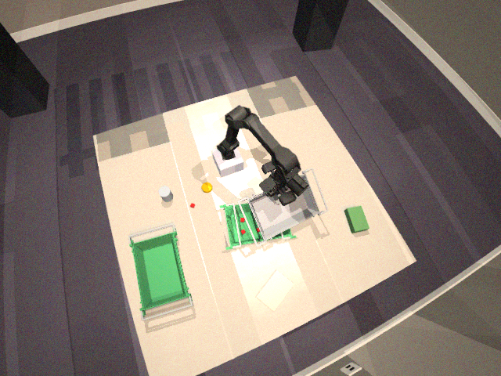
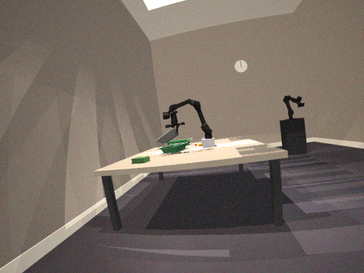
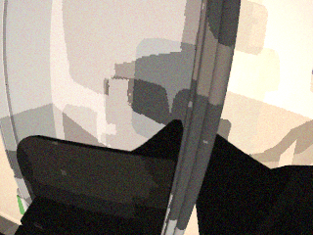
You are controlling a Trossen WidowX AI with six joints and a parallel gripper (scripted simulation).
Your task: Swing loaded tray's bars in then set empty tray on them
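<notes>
Right now my gripper tip is 80 mm short of the grey tray, 20 mm to the right of it and 10 mm above it. Also, from my gripper tip: red cube (370 mm to the right, 170 mm below, 90 mm behind); then green block (390 mm to the left, 190 mm ahead, 160 mm below); then yellow disc (280 mm to the right, 170 mm below, 160 mm behind).
</notes>
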